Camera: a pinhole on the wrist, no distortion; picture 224 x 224 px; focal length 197.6 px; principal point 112.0 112.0 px. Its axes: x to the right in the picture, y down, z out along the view. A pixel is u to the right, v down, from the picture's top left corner.
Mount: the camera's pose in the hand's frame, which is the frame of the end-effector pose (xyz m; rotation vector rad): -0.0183 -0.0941 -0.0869 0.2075 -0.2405 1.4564
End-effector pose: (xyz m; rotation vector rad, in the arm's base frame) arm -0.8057 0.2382 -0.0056 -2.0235 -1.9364 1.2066
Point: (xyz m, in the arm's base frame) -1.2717 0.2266 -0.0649
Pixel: 64 61
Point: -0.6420 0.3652 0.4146
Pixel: behind the camera
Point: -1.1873 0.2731 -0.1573
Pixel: 113 26
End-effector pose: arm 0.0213 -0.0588 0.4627 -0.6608 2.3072 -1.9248
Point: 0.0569 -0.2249 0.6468
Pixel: 80 27
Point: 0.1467 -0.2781 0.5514
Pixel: 136 105
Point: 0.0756 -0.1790 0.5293
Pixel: 174 83
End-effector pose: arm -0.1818 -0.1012 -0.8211 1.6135 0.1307 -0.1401
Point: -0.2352 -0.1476 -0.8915
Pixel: 196 148
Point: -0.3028 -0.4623 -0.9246
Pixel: 162 147
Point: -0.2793 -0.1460 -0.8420
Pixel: outside the picture
